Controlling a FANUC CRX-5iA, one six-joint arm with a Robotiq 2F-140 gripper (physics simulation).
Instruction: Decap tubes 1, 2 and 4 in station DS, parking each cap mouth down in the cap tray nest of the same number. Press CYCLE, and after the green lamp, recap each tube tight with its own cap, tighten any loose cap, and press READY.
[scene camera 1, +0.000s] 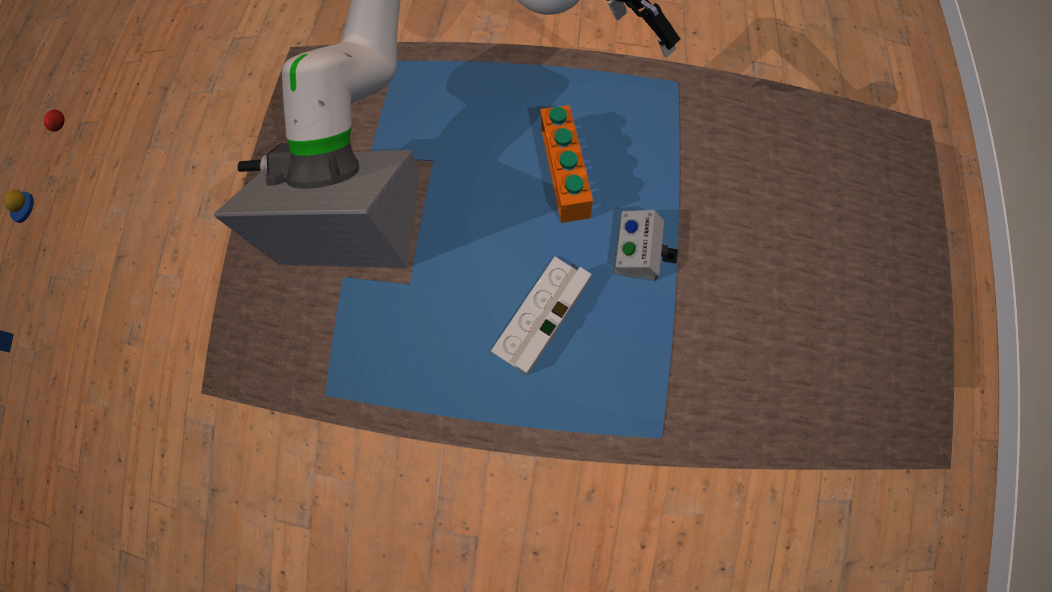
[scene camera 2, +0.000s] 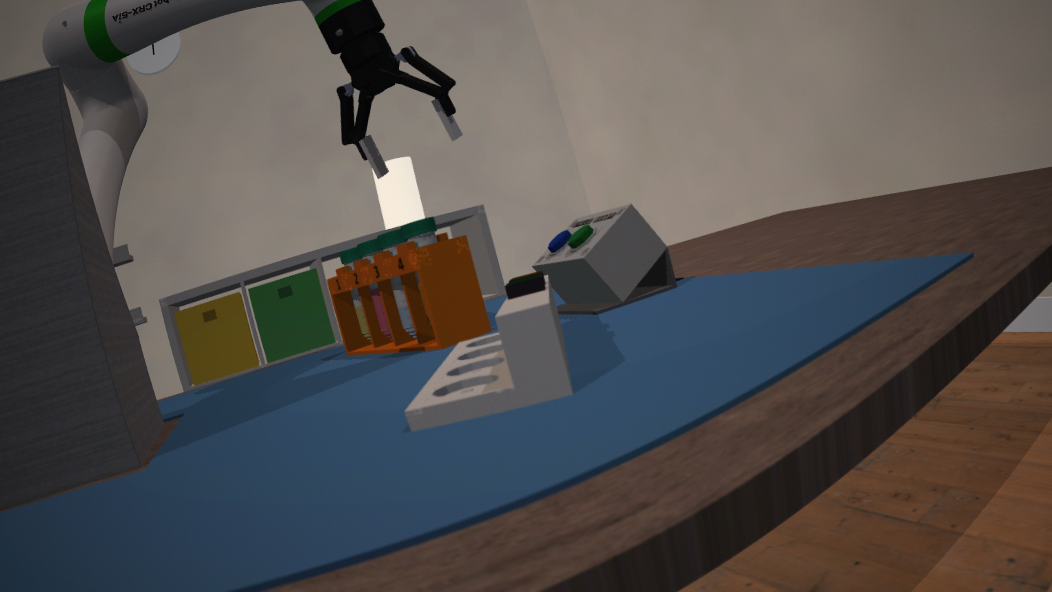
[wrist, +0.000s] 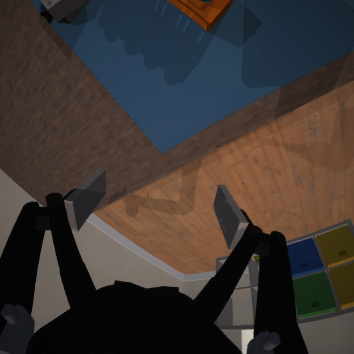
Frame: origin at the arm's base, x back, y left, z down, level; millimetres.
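Seen in the pictures: gripper, fingertip midpoint: (scene camera 1: 645, 33) (scene camera 2: 419, 156) (wrist: 160, 188); arm's base, link origin: (scene camera 1: 322, 174).
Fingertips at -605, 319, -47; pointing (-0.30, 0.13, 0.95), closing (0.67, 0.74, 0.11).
Note:
Pixels of each thing's top centre, then the offset from my fingertips to it, as dx, dy, dz. Level surfaces: height alone.
- orange tube rack, top centre: (scene camera 2: 384, 252) (scene camera 1: 565, 150) +150, -222, +135
- cap 4, top centre: (scene camera 2: 417, 221) (scene camera 1: 574, 182) +132, -298, +117
- white cap tray, top centre: (scene camera 2: 481, 288) (scene camera 1: 540, 309) +182, -526, +184
- green lamp, top centre: (scene camera 2: 523, 279) (scene camera 1: 547, 327) +167, -557, +184
- button box, top centre: (scene camera 2: 586, 215) (scene camera 1: 643, 236) -2, -383, +154
- blue button, top centre: (scene camera 2: 558, 232) (scene camera 1: 632, 225) +18, -358, +163
- green button, top centre: (scene camera 2: 579, 227) (scene camera 1: 630, 247) +22, -403, +163
- blue mat, surface height: dz +238
- brown table, surface height: dz +241
The orange tube rack (scene camera 1: 576, 212) (scene camera 2: 457, 294) (wrist: 215, 20) stands on the blue mat. Its tubes 1 to 4 all carry green caps; cap 4 (scene camera 1: 573, 184) (scene camera 2: 418, 226) is at the end nearer the cap tray. Whether any cap is loose cannot be told. The white cap tray (scene camera 1: 581, 276) (scene camera 2: 533, 346) shows empty round nests. Its amber lamp (scene camera 1: 559, 308) and green lamp (scene camera 1: 547, 326) look dark. The button box (scene camera 1: 656, 242) (scene camera 2: 610, 257) has a blue button (scene camera 1: 631, 226) (scene camera 2: 559, 240) and a green button (scene camera 1: 628, 248) (scene camera 2: 580, 236). My gripper (scene camera 1: 642, 29) (scene camera 2: 418, 154) (wrist: 160, 188) is open, empty and high, beyond the mat's far edge.
The arm's grey base block (scene camera 1: 323, 239) (scene camera 2: 66, 294) stands left of the rack. The blue mat (scene camera 1: 441, 353) (scene camera 2: 294, 471) (wrist: 160, 120) lies on the brown table (scene camera 1: 809, 294). A shelf unit with coloured bins stands beyond the table. A dark plug sticks out from the button box's side.

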